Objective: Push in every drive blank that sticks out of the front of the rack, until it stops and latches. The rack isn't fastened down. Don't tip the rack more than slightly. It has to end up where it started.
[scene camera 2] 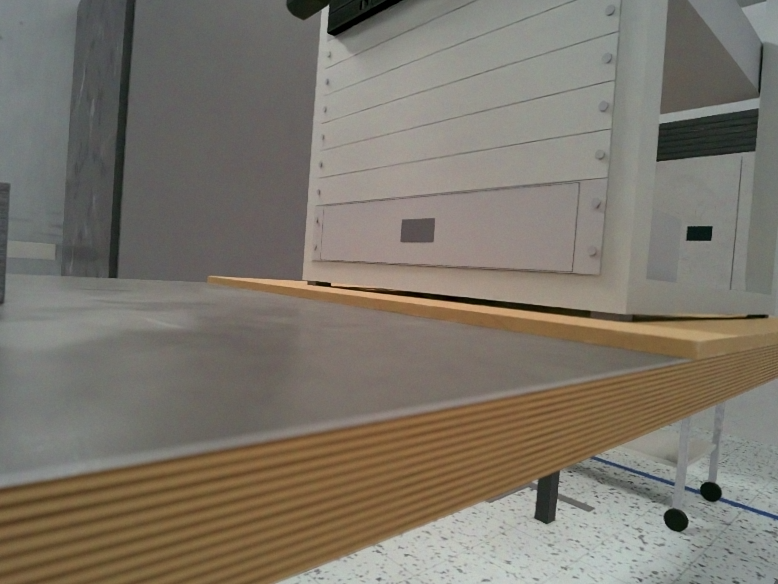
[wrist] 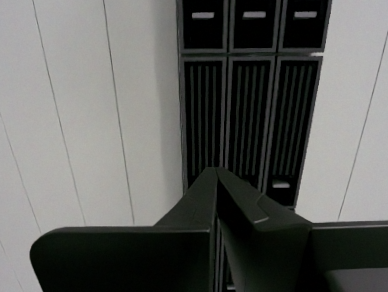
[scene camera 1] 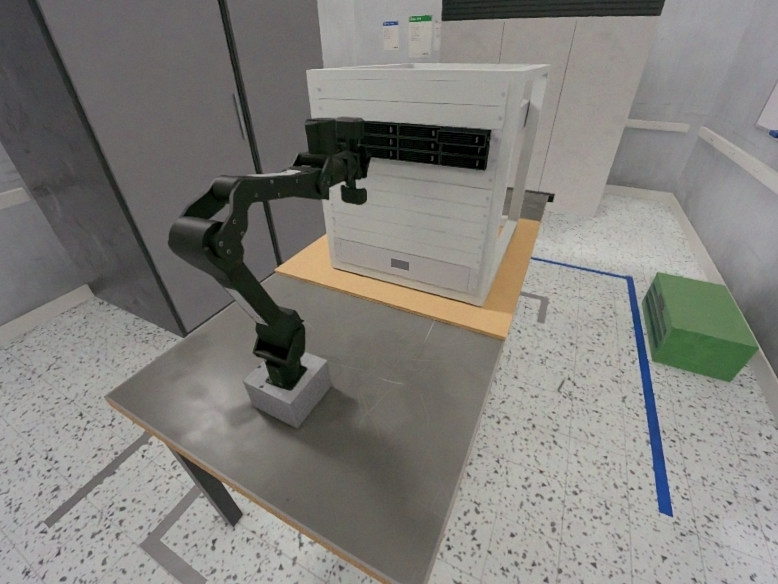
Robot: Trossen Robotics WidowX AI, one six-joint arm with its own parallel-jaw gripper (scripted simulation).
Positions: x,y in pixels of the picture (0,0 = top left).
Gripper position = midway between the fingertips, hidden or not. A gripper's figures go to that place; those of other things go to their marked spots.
My gripper (wrist: 214,175): 0.11 m from the lens. A black drive blank (wrist: 203,78): 0.14 m from the lens. A black drive blank (wrist: 249,79) is 0.14 m from the lens.
